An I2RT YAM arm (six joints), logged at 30 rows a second.
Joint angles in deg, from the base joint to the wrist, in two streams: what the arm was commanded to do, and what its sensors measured. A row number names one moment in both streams.
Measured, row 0:
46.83, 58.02, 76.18, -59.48, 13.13, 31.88
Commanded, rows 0 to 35:
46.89, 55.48, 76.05, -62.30, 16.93, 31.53
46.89, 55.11, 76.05, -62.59, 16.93, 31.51
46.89, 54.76, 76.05, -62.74, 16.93, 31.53
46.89, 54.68, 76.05, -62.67, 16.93, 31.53
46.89, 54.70, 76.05, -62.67, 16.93, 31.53
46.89, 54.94, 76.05, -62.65, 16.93, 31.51
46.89, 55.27, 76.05, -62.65, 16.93, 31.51
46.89, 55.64, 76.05, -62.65, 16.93, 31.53
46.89, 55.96, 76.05, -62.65, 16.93, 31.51
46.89, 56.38, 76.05, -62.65, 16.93, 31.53
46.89, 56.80, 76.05, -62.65, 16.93, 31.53
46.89, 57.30, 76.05, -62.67, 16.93, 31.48
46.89, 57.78, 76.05, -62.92, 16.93, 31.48
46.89, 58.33, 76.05, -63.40, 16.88, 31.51
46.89, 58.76, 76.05, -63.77, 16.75, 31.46
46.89, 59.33, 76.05, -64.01, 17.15, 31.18
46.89, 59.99, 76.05, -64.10, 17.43, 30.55
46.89, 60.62, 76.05, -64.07, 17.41, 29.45
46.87, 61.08, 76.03, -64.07, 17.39, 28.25
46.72, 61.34, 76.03, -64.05, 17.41, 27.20
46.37, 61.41, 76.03, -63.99, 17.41, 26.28
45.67, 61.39, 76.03, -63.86, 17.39, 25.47
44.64, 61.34, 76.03, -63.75, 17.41, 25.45
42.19, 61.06, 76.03, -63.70, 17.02, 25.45
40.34, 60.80, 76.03, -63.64, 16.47, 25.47
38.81, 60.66, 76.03, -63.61, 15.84, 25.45
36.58, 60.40, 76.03, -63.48, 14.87, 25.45
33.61, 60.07, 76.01, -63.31, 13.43, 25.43
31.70, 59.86, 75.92, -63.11, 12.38, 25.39
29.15, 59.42, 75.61, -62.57, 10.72, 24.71
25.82, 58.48, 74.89, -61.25, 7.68, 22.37
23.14, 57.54, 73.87, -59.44, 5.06, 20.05
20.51, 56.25, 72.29, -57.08, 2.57, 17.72
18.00, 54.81, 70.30, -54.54, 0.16, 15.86
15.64, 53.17, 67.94, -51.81, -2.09, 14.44
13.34, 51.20, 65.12, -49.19, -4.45, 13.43
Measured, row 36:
20.14, 56.77, 71.96, -54.63, 6.72, 20.95
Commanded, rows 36 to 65:
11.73, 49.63, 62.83, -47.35, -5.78, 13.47
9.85, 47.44, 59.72, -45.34, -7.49, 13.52
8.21, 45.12, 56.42, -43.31, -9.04, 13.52
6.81, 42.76, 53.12, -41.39, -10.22, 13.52
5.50, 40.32, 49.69, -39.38, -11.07, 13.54
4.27, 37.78, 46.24, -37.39, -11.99, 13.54
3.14, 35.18, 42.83, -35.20, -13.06, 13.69
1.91, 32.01, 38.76, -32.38, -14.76, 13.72
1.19, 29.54, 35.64, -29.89, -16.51, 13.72
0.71, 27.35, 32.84, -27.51, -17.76, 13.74
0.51, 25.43, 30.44, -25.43, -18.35, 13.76
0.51, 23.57, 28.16, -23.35, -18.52, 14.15
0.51, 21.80, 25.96, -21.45, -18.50, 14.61
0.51, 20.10, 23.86, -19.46, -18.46, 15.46
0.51, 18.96, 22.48, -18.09, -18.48, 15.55
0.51, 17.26, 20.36, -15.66, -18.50, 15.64
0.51, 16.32, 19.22, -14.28, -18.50, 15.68
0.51, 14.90, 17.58, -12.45, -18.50, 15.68
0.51, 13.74, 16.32, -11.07, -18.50, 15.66
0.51, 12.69, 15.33, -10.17, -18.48, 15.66
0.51, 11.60, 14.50, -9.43, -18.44, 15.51
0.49, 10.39, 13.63, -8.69, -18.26, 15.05
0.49, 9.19, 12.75, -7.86, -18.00, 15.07
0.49, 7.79, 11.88, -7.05, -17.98, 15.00
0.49, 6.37, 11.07, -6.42, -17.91, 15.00
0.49, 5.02, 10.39, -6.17, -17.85, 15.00
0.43, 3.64, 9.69, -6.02, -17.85, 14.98
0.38, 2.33, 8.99, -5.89, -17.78, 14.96
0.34, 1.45, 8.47, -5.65, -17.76, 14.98
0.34, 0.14, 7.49, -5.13, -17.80, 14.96
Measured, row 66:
0.80, 4.34, 10.13, -6.39, -16.95, 15.09
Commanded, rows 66 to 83:
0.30, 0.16, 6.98, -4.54, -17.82, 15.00
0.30, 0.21, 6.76, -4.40, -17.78, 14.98
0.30, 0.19, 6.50, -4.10, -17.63, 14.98
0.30, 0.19, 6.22, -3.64, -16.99, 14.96
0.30, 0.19, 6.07, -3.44, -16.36, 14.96
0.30, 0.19, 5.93, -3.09, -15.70, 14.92
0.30, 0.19, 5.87, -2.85, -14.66, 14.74
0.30, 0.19, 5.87, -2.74, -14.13, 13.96
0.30, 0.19, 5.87, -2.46, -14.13, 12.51
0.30, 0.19, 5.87, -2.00, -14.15, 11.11
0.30, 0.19, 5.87, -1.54, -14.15, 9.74
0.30, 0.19, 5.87, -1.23, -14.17, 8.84
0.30, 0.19, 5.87, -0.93, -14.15, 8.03
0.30, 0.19, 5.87, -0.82, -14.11, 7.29
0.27, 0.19, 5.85, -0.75, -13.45, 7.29
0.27, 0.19, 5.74, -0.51, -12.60, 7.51
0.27, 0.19, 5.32, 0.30, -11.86, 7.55
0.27, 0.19, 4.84, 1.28, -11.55, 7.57
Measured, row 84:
0.64, 1.10, 6.04, -0.78, -14.48, 9.82
